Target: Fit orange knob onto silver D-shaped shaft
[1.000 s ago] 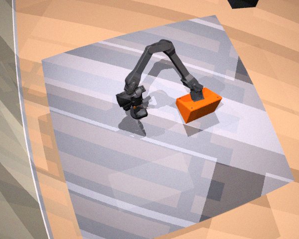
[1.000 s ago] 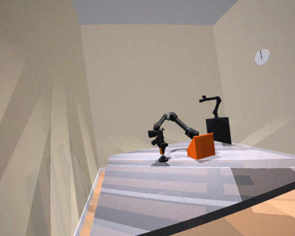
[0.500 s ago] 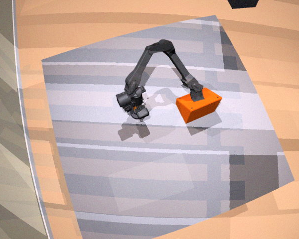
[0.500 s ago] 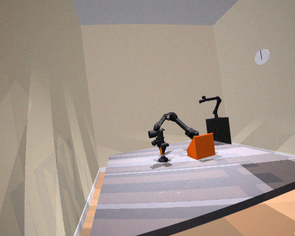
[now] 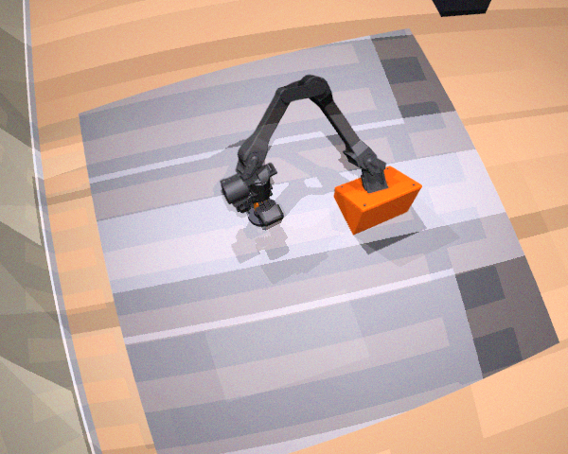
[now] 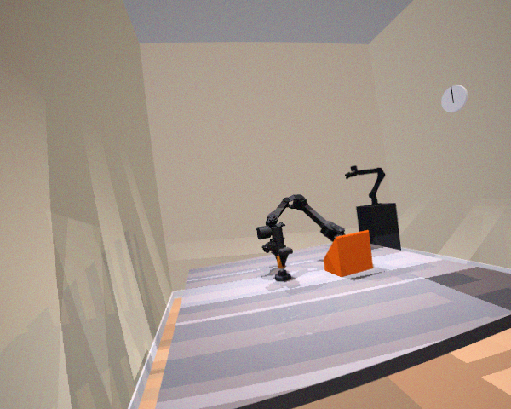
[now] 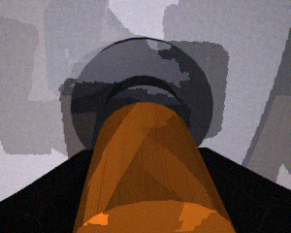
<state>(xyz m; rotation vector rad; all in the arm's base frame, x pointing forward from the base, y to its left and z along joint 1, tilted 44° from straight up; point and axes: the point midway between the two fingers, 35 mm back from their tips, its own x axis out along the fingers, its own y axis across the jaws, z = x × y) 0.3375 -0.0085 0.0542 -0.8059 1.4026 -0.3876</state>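
Right now the orange knob is 3 cm above my gripper tip. The rest, counted from my gripper tip: dark round pedestal (4 cm below).
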